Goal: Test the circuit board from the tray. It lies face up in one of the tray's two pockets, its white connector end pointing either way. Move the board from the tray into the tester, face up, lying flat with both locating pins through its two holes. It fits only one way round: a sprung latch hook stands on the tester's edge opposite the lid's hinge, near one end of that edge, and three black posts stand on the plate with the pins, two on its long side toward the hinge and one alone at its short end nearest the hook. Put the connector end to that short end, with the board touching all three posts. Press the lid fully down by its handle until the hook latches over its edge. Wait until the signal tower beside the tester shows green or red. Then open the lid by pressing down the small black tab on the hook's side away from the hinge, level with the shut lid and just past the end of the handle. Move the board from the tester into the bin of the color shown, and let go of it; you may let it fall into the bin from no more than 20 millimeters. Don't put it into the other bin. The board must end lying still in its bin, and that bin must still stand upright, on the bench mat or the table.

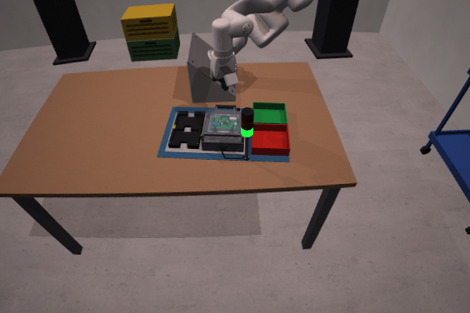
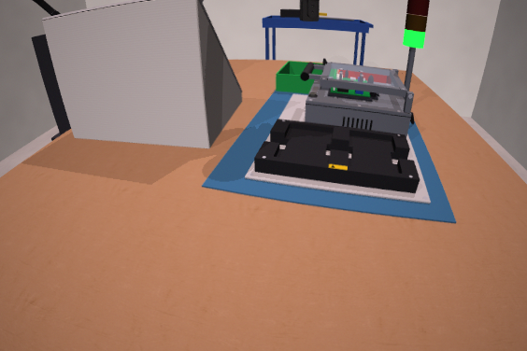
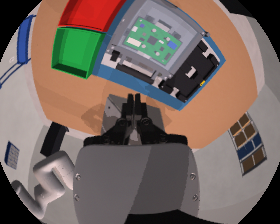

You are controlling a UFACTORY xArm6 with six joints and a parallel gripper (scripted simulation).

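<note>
Now: hand 30 mm short of the latch hook, 50 mm to the right of it and 120 mm above it. The rest, counted from my hand: green circuit board: 80 mm ahead, 10 mm to the right, 140 mm below; tester lid: 90 mm ahead, 20 mm to the right, 120 mm below; plate: 90 mm ahead, 10 mm to the right, 140 mm below.
</note>
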